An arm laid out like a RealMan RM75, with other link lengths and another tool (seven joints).
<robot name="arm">
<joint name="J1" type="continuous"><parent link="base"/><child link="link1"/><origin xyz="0 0 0.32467" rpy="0 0 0"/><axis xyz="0 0 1"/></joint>
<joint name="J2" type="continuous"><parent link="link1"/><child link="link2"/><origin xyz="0 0 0" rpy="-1.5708 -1.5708 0"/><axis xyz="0 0 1"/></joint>
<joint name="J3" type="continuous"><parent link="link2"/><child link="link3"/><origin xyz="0.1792 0 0" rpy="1.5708 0 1.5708"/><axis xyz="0 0 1"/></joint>
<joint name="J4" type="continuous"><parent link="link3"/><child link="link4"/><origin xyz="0 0 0" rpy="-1.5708 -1.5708 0"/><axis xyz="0 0 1"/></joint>
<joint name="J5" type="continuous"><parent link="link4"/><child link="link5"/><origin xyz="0.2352 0 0" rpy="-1.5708 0 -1.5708"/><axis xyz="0 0 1"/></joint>
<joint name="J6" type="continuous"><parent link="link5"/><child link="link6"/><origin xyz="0 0 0" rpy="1.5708 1.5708 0"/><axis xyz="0 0 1"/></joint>
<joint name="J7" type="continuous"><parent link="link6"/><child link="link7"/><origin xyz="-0.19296 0 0" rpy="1.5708 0 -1.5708"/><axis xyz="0 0 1"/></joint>
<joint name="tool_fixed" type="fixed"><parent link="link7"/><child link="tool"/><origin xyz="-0.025 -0.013 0.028" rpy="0.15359 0 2.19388"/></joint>
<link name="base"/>
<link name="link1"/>
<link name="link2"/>
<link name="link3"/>
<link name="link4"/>
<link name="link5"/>
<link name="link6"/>
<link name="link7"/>
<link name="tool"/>
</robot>
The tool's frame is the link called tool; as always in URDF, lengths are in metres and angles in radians. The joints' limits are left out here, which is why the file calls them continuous.
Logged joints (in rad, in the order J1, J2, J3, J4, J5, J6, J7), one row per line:
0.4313, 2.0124, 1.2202, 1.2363, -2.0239, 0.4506, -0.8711
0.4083, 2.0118, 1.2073, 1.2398, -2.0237, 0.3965, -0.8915
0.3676, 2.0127, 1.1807, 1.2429, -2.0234, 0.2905, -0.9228
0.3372, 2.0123, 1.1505, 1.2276, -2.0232, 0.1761, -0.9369
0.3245, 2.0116, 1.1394, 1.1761, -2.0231, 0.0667, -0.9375
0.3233, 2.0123, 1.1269, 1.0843, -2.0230, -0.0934, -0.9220
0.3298, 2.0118, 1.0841, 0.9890, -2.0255, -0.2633, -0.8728
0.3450, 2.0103, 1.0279, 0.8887, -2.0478, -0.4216, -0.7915
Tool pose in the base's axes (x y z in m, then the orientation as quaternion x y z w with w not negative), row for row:
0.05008, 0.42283, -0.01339, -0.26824, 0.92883, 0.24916, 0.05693
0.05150, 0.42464, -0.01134, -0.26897, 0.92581, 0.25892, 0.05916
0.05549, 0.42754, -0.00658, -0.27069, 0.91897, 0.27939, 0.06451
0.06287, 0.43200, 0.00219, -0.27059, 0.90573, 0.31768, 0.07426
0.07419, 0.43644, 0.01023, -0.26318, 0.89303, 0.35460, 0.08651
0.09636, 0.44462, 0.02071, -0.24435, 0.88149, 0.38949, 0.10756
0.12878, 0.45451, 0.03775, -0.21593, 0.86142, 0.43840, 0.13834
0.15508, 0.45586, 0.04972, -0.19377, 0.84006, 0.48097, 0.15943
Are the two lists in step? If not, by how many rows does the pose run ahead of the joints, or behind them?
The pose runs 1 row behind the joints: the pose in row i belongs to the joints in row i - 1.
